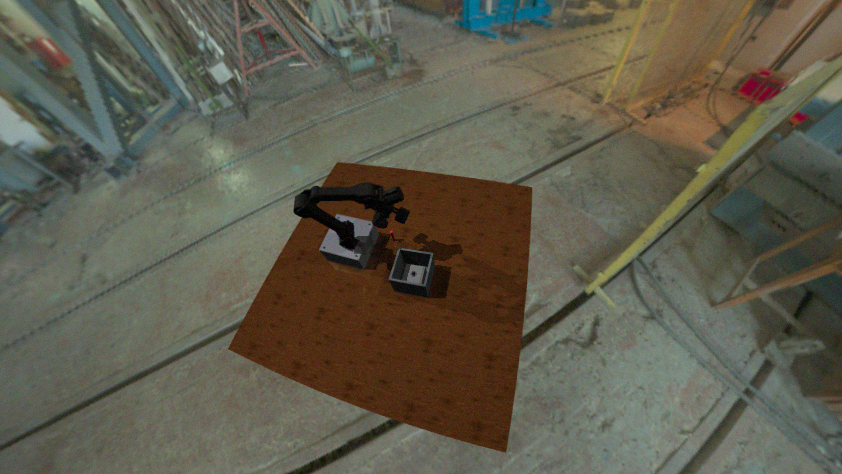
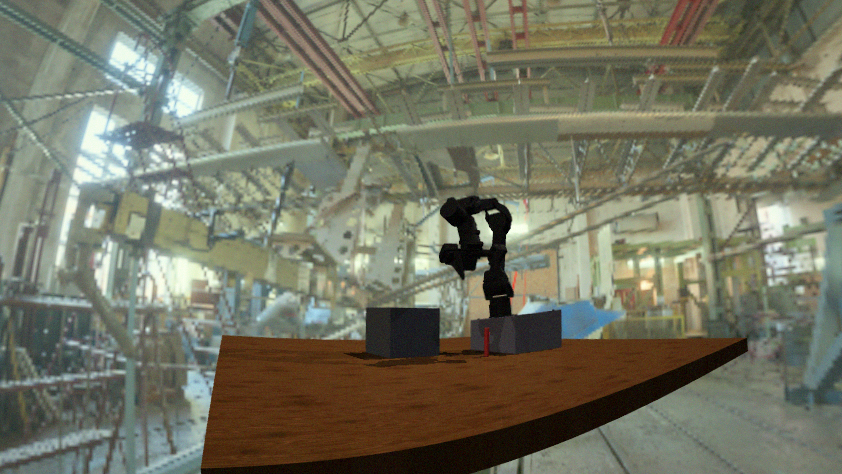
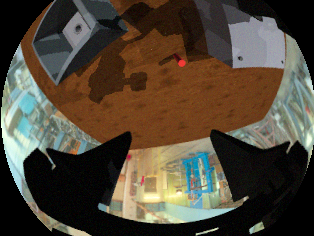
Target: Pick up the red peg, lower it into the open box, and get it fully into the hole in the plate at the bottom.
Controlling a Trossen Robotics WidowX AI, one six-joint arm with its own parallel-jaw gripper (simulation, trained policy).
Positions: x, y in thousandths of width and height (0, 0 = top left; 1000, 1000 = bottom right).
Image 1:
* dark box: 480, 541
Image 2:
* gripper: 569, 588
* dark box: 464, 701
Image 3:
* gripper: 546, 570
